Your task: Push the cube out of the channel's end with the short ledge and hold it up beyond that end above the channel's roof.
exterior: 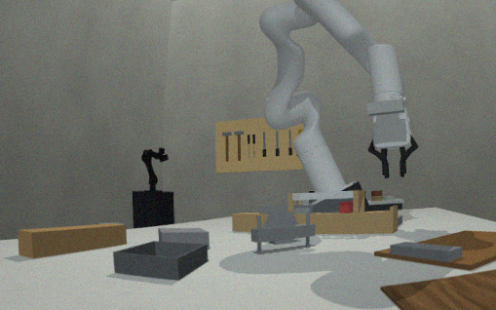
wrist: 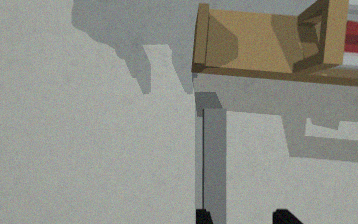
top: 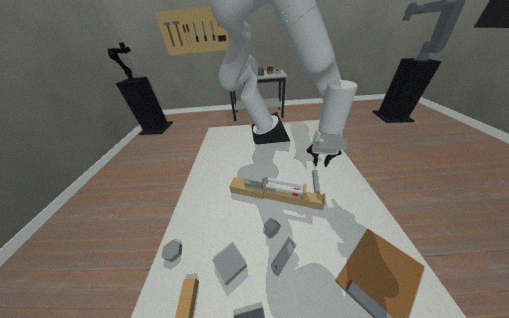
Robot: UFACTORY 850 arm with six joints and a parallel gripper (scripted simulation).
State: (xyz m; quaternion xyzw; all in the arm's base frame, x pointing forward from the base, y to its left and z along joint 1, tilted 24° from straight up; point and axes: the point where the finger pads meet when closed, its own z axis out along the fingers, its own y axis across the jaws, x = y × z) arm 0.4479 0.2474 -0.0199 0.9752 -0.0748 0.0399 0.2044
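Right now my hand is 13 cm above the grey stick. The rest, counted from my hand: channel: 9 cm ahead, 16 cm to the right, 8 cm below; then red cube: 10 cm ahead, 11 cm to the right, 8 cm below; then grey tray: 53 cm ahead, 28 cm to the right, 13 cm below.
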